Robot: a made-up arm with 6 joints.
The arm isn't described. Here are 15 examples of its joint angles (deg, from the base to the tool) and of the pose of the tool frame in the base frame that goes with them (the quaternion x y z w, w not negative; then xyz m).
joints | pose
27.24 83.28 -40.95 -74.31 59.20 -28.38 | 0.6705 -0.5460 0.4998 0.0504 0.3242 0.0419 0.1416
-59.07 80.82 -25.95 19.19 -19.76 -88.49 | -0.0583 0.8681 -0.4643 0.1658 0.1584 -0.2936 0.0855
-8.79 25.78 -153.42 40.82 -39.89 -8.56 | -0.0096 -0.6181 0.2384 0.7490 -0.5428 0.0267 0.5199
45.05 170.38 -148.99 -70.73 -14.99 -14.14 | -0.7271 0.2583 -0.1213 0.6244 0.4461 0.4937 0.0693
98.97 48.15 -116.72 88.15 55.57 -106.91 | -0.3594 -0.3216 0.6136 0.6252 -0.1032 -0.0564 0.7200
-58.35 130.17 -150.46 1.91 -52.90 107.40 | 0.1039 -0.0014 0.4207 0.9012 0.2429 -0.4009 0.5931
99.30 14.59 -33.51 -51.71 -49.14 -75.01 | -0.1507 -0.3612 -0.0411 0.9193 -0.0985 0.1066 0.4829
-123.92 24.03 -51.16 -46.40 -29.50 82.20 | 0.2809 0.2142 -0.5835 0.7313 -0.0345 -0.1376 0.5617
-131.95 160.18 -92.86 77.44 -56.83 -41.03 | -0.8362 0.0264 0.5333 0.1250 -0.3818 -0.2601 -0.1222
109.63 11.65 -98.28 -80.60 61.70 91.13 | 0.2737 0.4314 0.7486 0.4225 0.1883 -0.1805 0.6040
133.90 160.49 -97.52 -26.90 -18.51 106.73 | 0.4311 -0.8007 -0.3722 0.1859 -0.3696 0.3561 -0.1439
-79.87 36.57 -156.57 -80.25 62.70 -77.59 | -0.4888 -0.1734 0.8110 0.2708 -0.1835 0.3576 0.6131
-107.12 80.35 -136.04 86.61 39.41 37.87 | 0.3736 0.1811 0.2209 0.8825 0.0289 -0.1952 0.7532
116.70 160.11 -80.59 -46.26 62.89 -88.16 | 0.7567 0.4786 0.3317 0.2972 -0.0439 0.2796 -0.1798
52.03 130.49 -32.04 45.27 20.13 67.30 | -0.4975 -0.8449 0.1346 0.1434 0.0594 0.1292 -0.1390
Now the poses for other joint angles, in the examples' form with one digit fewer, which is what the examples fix.
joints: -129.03 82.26 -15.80 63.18 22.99 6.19
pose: 0.966 -0.112 0.073 0.220 -0.098 -0.195 -0.006
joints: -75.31 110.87 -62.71 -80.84 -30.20 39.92
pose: 0.159 0.861 -0.233 0.423 0.179 -0.418 0.083
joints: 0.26 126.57 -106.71 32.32 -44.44 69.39
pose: 0.495 0.246 0.534 0.639 0.583 -0.048 0.311
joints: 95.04 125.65 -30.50 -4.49 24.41 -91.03
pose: 0.973 0.090 0.016 0.212 -0.007 0.128 -0.122
